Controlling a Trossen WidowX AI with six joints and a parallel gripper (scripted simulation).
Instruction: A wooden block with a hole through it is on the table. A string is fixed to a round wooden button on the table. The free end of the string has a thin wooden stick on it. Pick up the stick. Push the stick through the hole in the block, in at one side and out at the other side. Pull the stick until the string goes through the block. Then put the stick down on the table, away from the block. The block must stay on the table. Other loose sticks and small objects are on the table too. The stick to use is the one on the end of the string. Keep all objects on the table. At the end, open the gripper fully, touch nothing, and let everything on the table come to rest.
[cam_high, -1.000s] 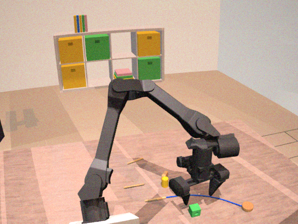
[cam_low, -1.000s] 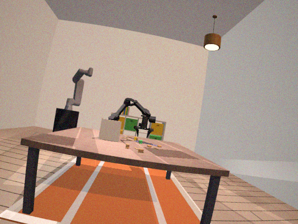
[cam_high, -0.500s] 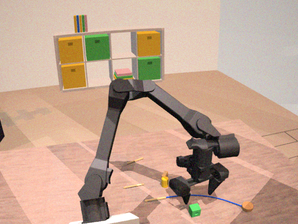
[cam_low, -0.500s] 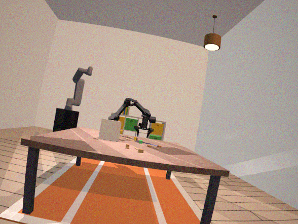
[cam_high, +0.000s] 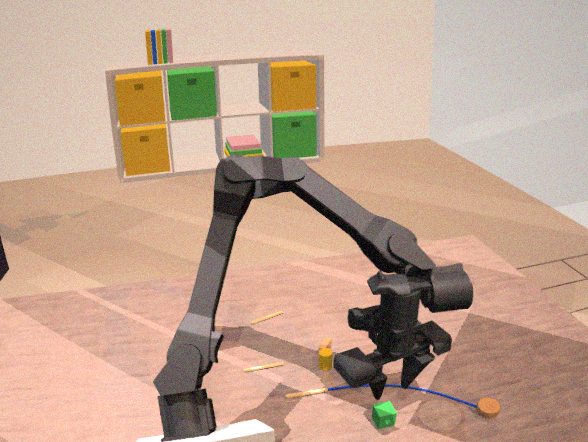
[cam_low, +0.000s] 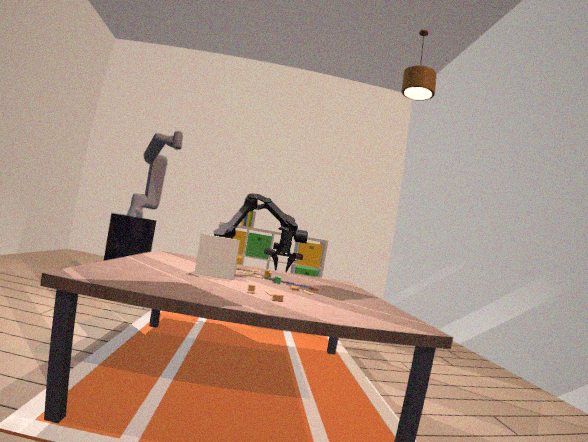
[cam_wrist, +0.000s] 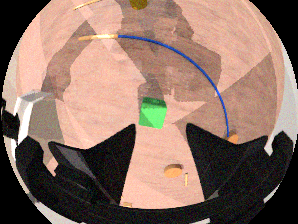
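The green block is 40 mm below my gripper tip and 10 mm behind it. From my gripper tip the other things lie so: orange disc (130 mm to the right, 80 mm ahead, 50 mm below); thin wooden stick (110 mm behind, 80 mm to the left, 60 mm below); yellow cylinder (150 mm to the left, 80 mm behind, 40 mm below).
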